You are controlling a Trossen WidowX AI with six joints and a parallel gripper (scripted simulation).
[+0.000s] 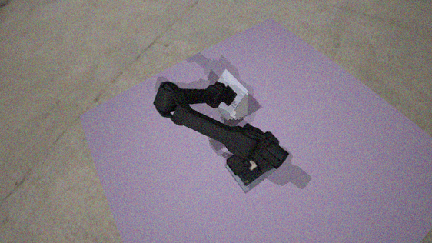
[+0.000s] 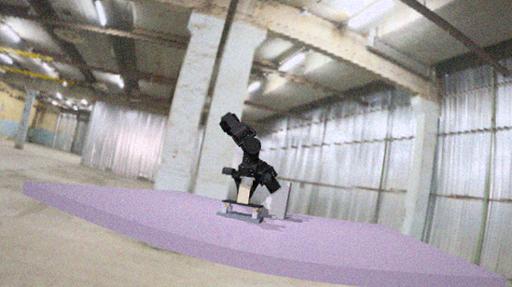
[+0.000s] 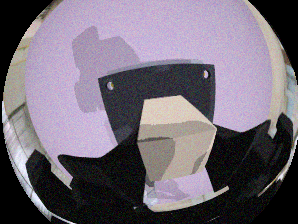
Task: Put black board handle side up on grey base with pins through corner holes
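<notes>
The grey base lies 80 mm below my gripper tip. From my gripper tip the other things lie so: flat black board 10 mm below.
</notes>
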